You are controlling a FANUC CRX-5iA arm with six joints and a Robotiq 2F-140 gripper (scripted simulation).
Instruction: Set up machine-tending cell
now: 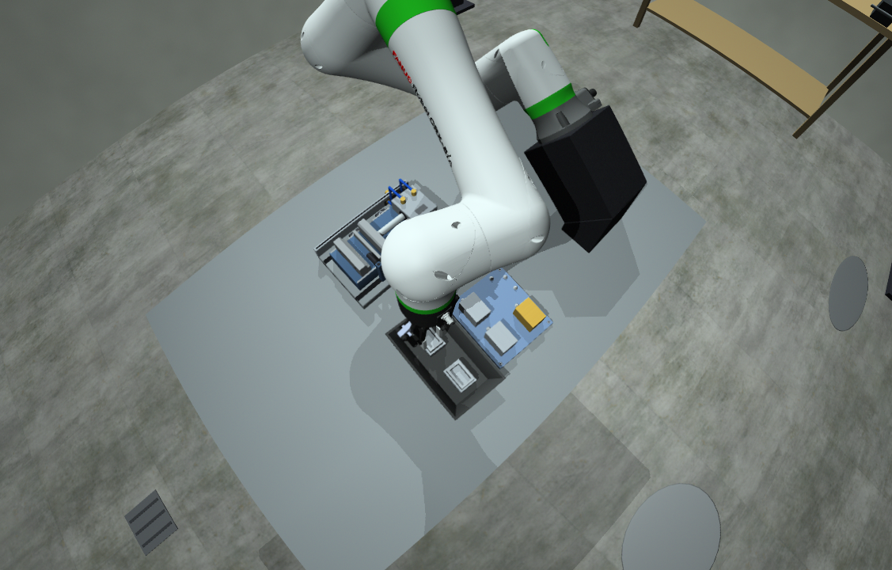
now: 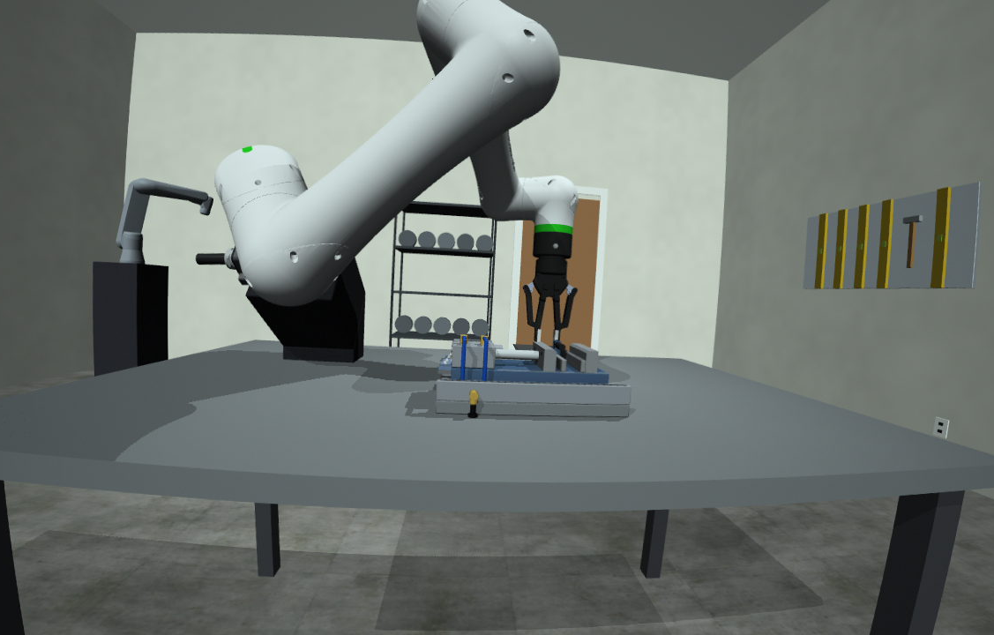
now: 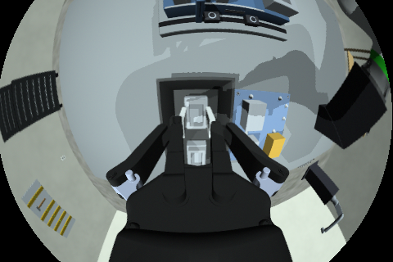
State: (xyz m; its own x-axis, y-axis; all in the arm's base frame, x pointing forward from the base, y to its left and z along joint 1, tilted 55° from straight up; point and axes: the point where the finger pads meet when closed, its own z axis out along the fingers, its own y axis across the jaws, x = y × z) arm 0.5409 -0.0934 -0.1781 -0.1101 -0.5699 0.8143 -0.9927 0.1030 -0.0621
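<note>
Now: hand 11 cm to the right of the aluminium blank, 11 cm past it and 4 cm above it. Round my hand: brass blank: 20 cm behind, 12 cm to the left, 4 cm below; vise: 25 cm to the right, 10 cm behind, 3 cm below.
</note>
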